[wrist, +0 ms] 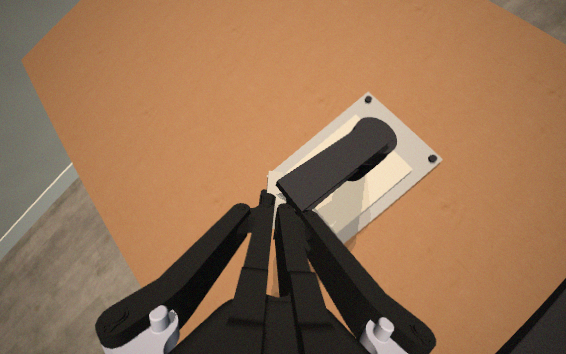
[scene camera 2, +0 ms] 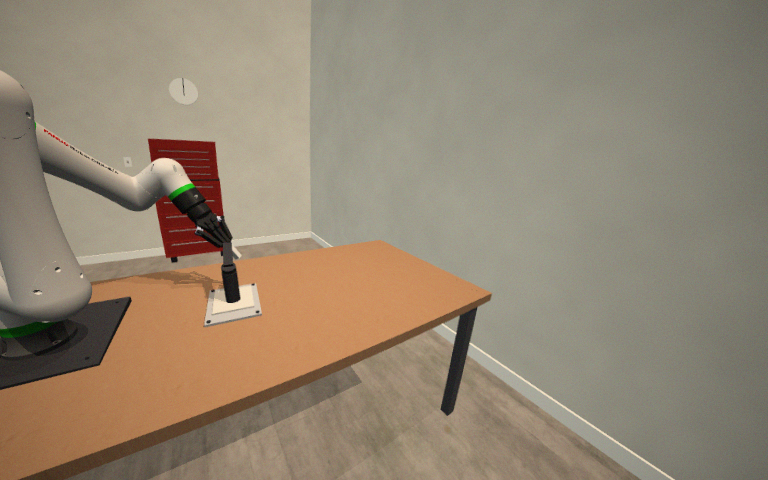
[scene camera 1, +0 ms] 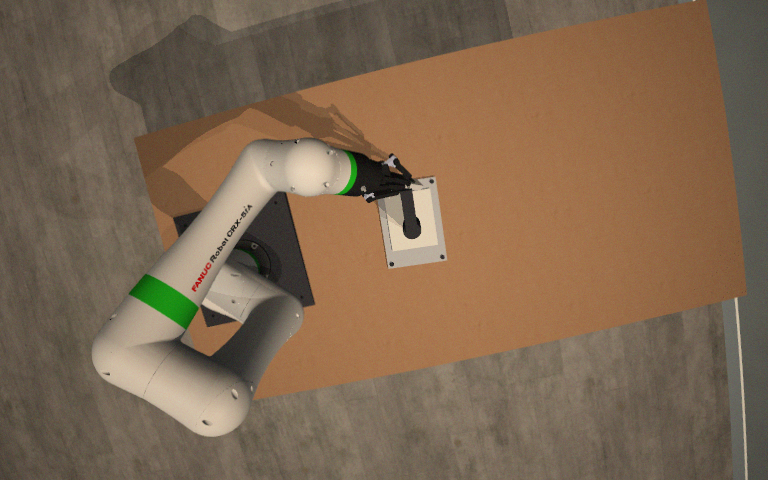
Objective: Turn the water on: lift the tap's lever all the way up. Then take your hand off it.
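The tap has a black upright body on a pale grey plate. Its dark lever reaches from the top of the body toward the gripper; its exact tilt is hard to tell. My gripper is shut with nothing between the fingers. Its pale fingertips are at the lever's free end. In the wrist view the end of the lever covers part of the fingertips, which appear to lie under it. Whether they touch cannot be made out.
The tap's plate lies on the brown table. The arm's dark base plate is beside it. A red cabinet stands beyond the table, against the back wall.
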